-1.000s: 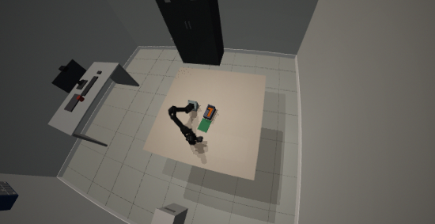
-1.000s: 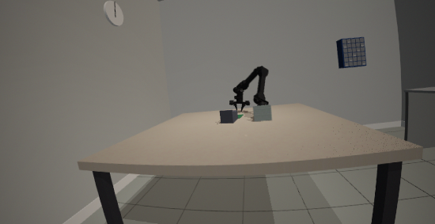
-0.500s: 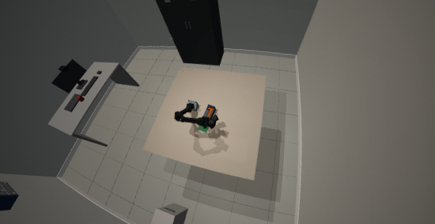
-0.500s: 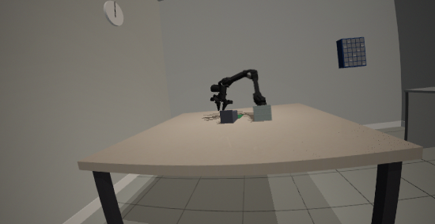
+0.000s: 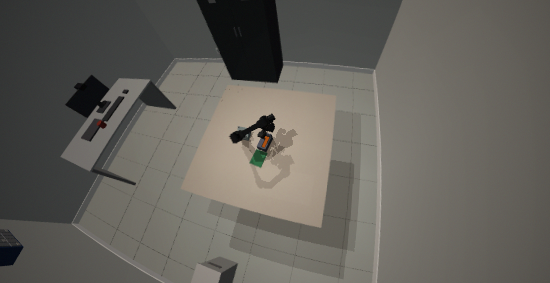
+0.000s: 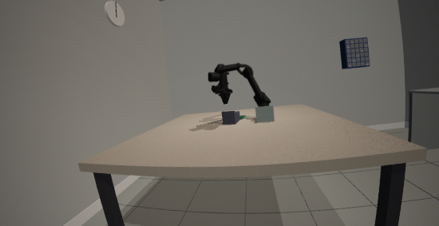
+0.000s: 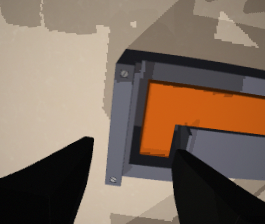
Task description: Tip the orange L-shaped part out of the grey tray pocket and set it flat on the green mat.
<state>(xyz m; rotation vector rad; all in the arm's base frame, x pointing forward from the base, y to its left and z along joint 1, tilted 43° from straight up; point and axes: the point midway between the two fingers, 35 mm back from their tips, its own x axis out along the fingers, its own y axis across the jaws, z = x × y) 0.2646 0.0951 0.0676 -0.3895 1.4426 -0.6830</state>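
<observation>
Now: the orange L-shaped part 2 cm behind my gripper tip, 4 cm to the right of it and 9 cm below it. Round my gripper tip: green mat 5 cm behind, 21 cm to the right, 15 cm below.
</observation>
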